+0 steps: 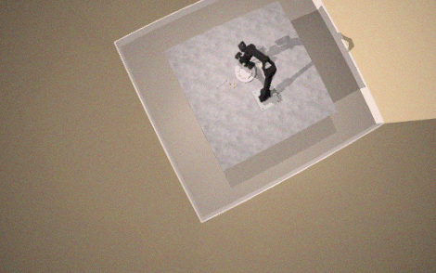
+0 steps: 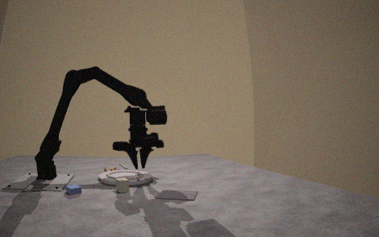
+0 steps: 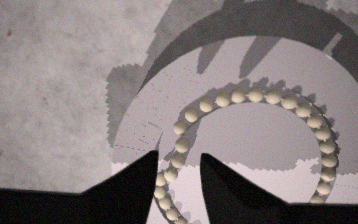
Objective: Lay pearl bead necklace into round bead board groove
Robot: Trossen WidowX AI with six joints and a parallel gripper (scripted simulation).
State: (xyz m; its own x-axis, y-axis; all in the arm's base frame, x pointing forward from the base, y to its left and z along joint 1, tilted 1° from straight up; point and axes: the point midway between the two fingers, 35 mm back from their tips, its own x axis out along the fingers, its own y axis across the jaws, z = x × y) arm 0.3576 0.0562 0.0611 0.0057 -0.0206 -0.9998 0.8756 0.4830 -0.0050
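Now: the round bead board 6 cm behind my gripper tip and 3 cm below it. Also, from my gripper tip: flat grey plate (9 cm ahead, 23 cm to the right, 4 cm below); cream cube (6 cm behind, 17 cm to the right, 2 cm below); blue block (21 cm behind, 20 cm to the right, 3 cm below).
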